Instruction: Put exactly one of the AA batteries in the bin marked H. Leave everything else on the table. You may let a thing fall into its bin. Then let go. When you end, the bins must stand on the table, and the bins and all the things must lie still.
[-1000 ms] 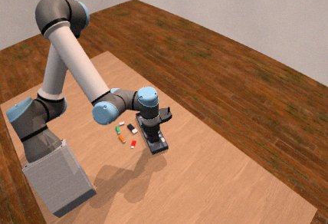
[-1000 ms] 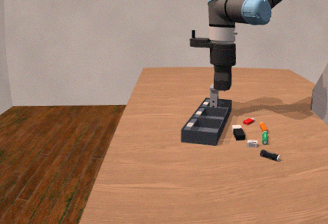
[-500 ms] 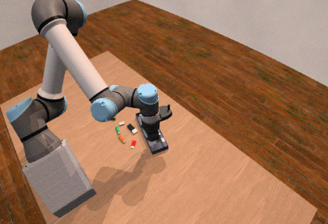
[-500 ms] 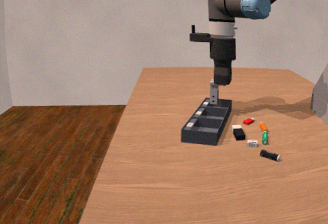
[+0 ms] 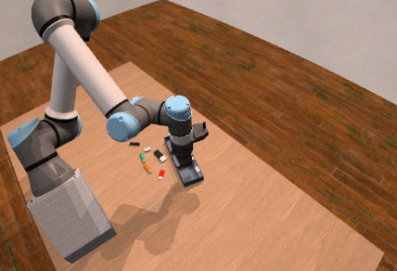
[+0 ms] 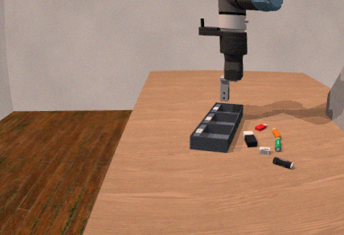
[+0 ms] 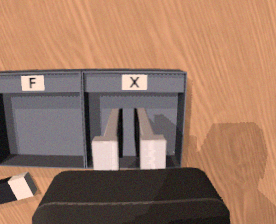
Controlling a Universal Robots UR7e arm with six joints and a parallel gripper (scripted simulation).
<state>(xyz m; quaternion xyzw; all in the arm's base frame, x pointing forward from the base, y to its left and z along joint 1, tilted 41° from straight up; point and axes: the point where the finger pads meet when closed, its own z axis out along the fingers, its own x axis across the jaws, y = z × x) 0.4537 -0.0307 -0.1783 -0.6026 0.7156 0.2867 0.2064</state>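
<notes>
Right now my hand is 80 mm to the right of the dark three-compartment bin, 60 mm above it and 10 mm short of it. The rest, counted from my hand: black-and-white block 140 mm to the left, 70 mm below, 60 mm behind; orange battery 140 mm behind, 120 mm to the left, 70 mm below; red piece 100 mm behind, 70 mm below, 60 mm to the left.
</notes>
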